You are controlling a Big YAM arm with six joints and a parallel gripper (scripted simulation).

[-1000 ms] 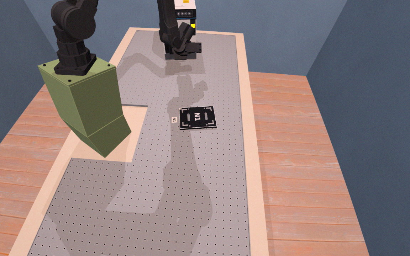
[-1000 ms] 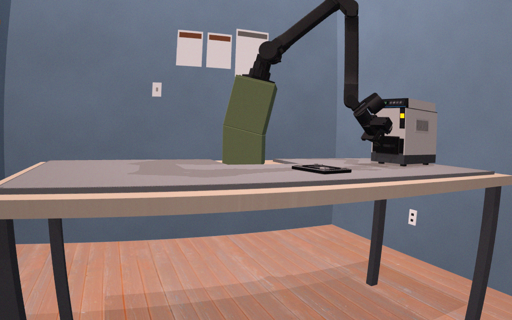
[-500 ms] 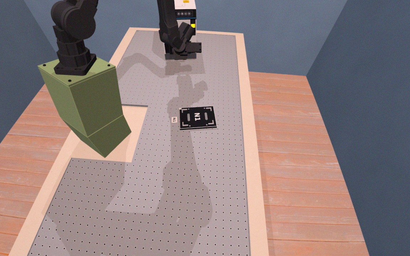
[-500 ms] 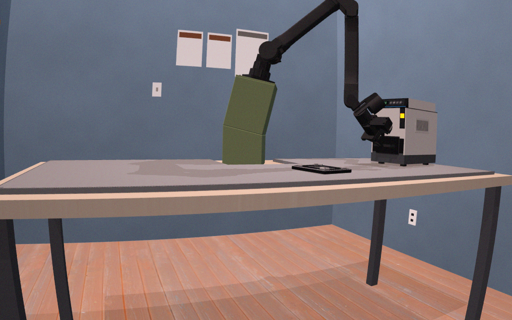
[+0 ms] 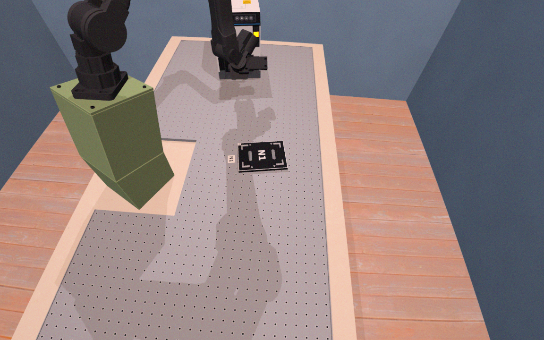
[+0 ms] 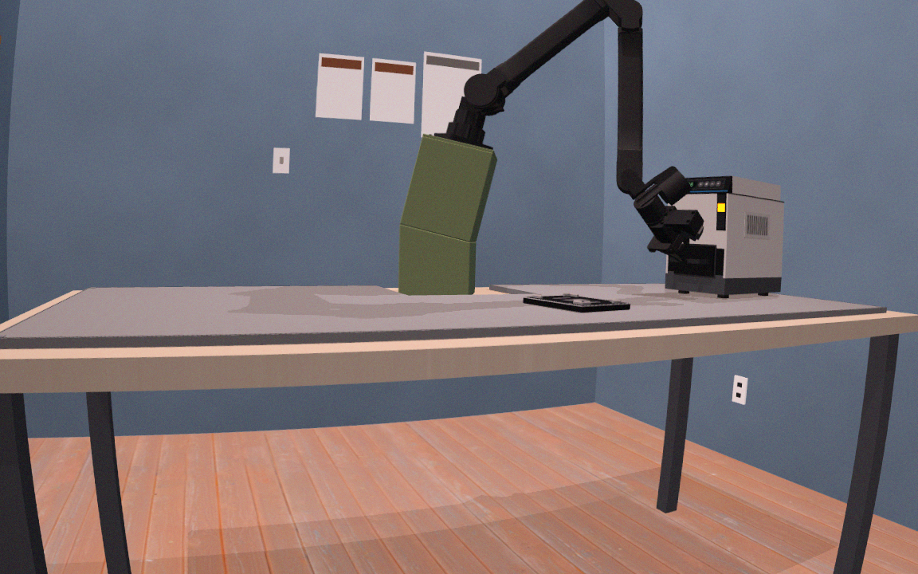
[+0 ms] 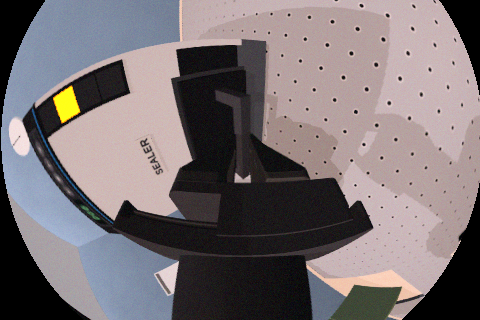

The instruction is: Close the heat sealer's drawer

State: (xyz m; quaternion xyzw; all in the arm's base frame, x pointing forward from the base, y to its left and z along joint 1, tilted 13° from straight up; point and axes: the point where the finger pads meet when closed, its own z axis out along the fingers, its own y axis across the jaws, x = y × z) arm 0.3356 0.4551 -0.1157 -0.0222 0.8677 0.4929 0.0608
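Right now my hand is 11 cm to the right of the black drawer and 1 cm above it. Also, from my hand: small white label (3 cm behind, 40 cm to the right, 9 cm below).
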